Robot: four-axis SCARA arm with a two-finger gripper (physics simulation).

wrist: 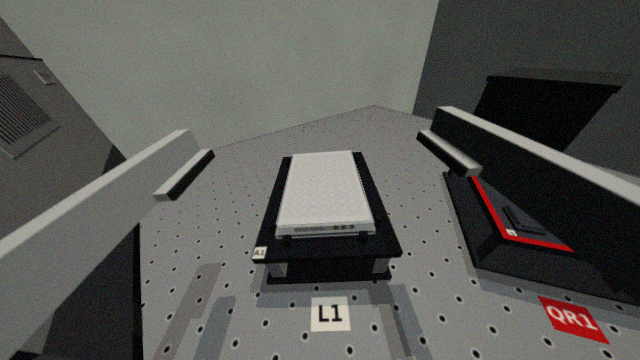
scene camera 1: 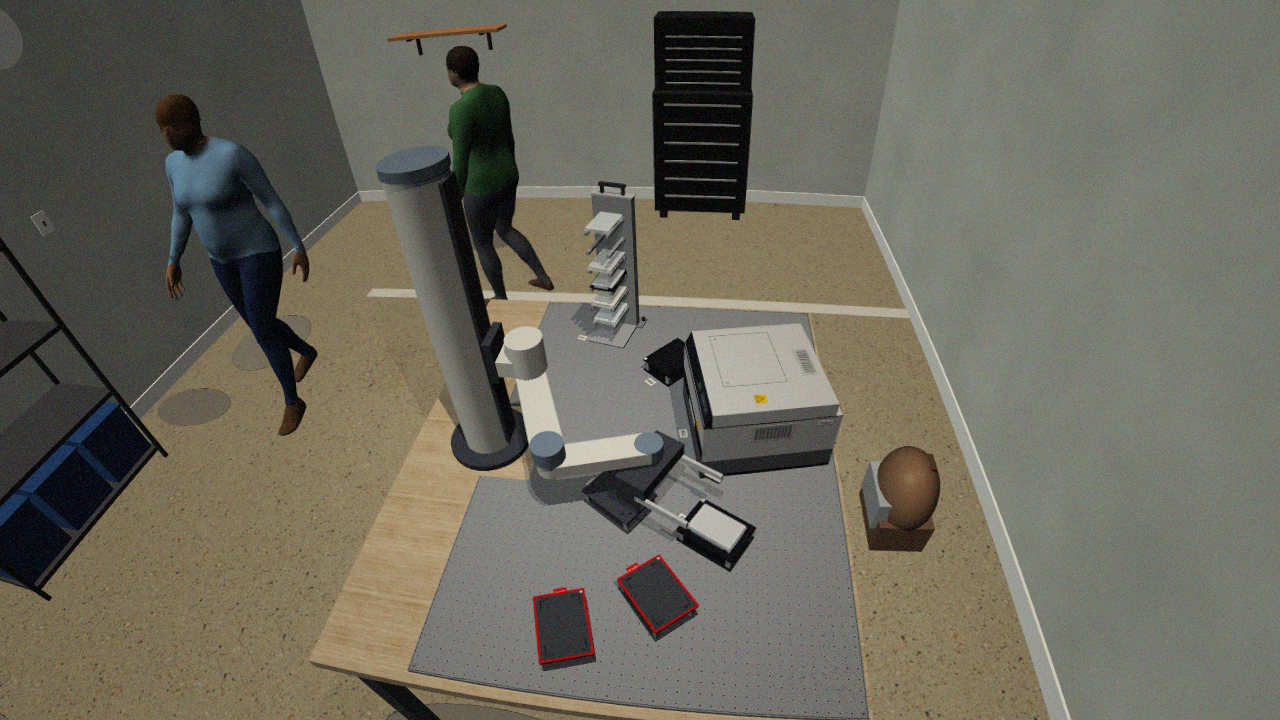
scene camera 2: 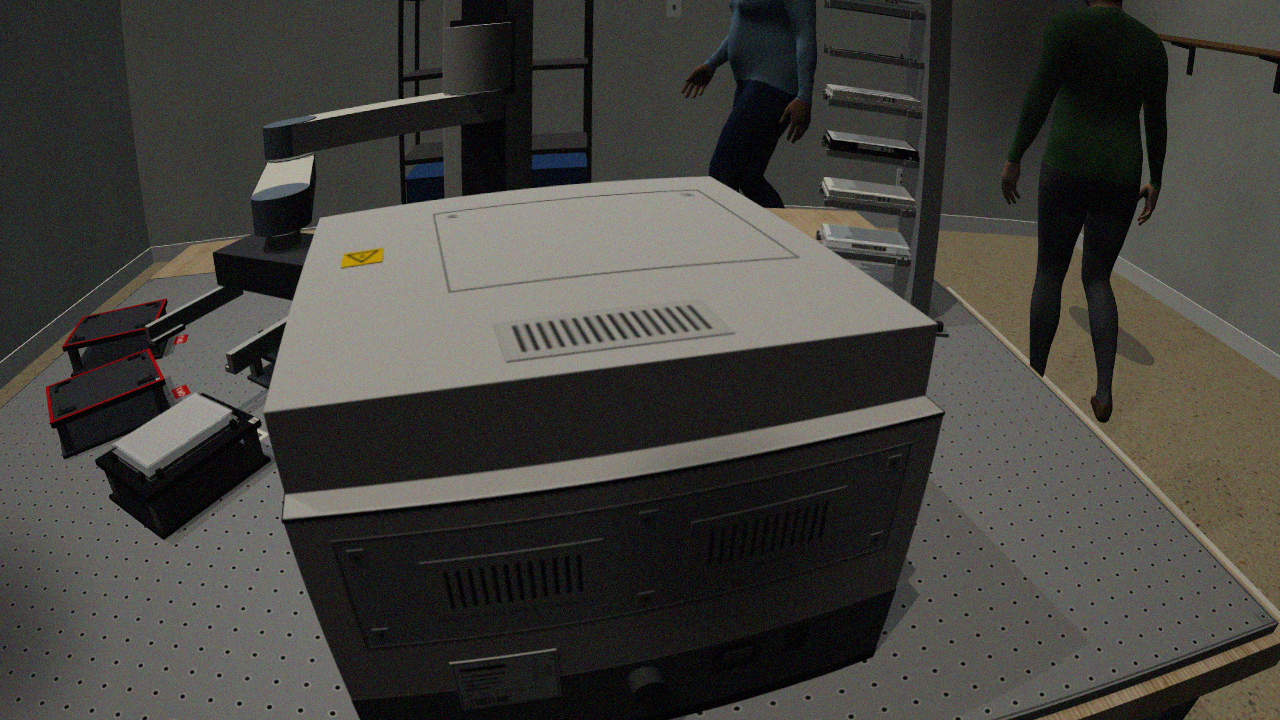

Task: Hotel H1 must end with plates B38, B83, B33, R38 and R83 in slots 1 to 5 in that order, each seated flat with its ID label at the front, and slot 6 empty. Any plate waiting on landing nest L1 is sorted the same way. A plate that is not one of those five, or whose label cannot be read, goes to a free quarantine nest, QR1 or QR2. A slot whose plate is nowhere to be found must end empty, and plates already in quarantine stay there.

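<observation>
A white plate [scene camera 1: 716,526] [scene camera 2: 174,434] [wrist: 325,190] lies on the black landing nest L1 [scene camera 2: 192,488] [wrist: 325,252]. A label strip shows on its near edge in the wrist view, too small to read. My gripper [scene camera 1: 701,503] [scene camera 2: 189,349] [wrist: 313,132] is open and empty; its fingers stand apart, short of the plate and to either side of its line. Quarantine nests QR1 [scene camera 1: 657,592] [scene camera 2: 105,385] and QR2 [scene camera 1: 563,626] [scene camera 2: 116,324] hold no plate. Hotel H1 [scene camera 1: 628,259] [scene camera 2: 935,161] holds plates on several shelves; one upper shelf is bare. Their labels cannot be read.
A large grey-white machine [scene camera 1: 760,376] [scene camera 2: 608,250] stands beside the arm's reach, left of the fingers in the wrist view. A dark nest [scene camera 1: 617,503] lies beneath the gripper body. Another black nest [scene camera 1: 666,360] stands by the machine. Two people [scene camera 1: 223,205] [scene camera 1: 483,143] are beyond the table.
</observation>
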